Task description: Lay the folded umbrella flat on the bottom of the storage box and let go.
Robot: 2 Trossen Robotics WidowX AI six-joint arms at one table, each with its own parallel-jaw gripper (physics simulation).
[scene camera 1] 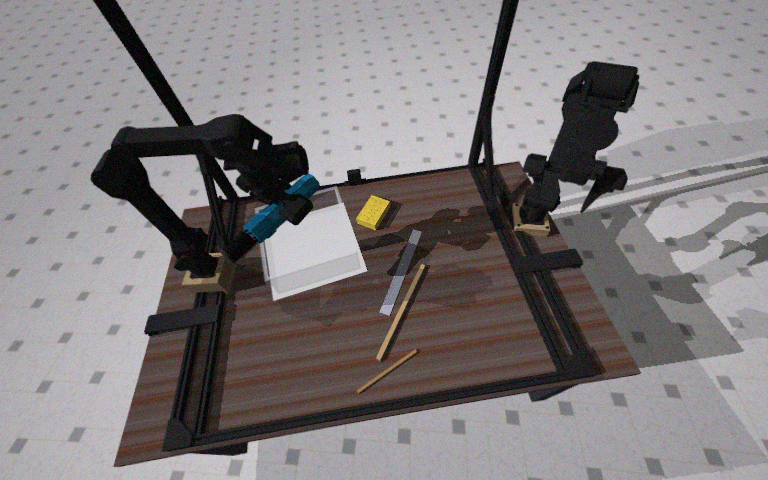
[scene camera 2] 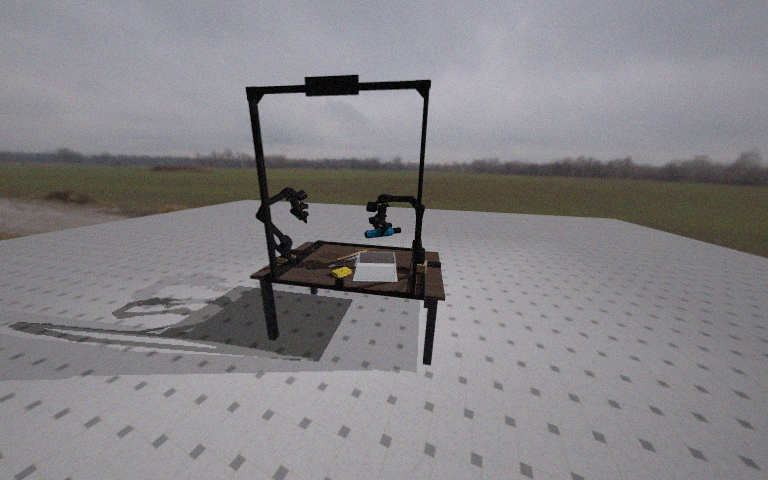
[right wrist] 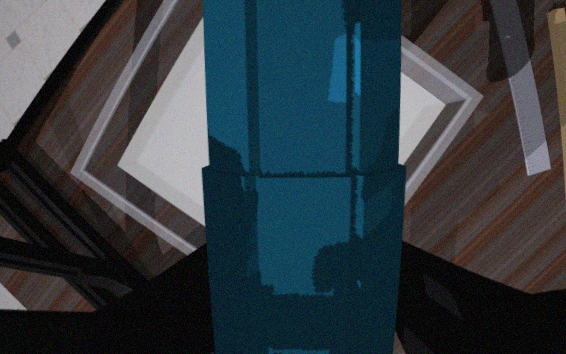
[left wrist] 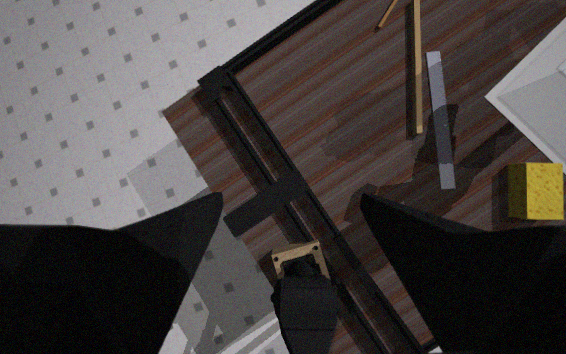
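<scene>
The folded umbrella (scene camera 1: 265, 223) (scene camera 2: 376, 232) (right wrist: 302, 115) is blue with a black handle end. It is held roughly level, high above the storage box. The box (scene camera 1: 317, 273) (scene camera 2: 376, 273) (left wrist: 535, 116) (right wrist: 436, 71) is a shallow, open, white tray with clear walls, standing on the table; the umbrella hides part of it in the right wrist view. My right gripper (scene camera 1: 284, 209) (scene camera 2: 384, 230) (right wrist: 298, 244) is shut on the umbrella, with a finger on each side of its body. My left gripper (scene camera 1: 591, 198) (scene camera 2: 304, 220) (left wrist: 292, 199) is open and empty, raised far from the box.
A yellow sponge (scene camera 1: 373, 212) (scene camera 2: 341, 272) (left wrist: 544, 191) lies beside the box. A grey flat strip (scene camera 1: 400, 271) (left wrist: 441, 120) (right wrist: 531, 110), a long wooden stick (scene camera 1: 400, 312) (left wrist: 418, 75) and a thinner stick (scene camera 1: 387, 371) lie farther along the table. Black frame rails run along the table's sides.
</scene>
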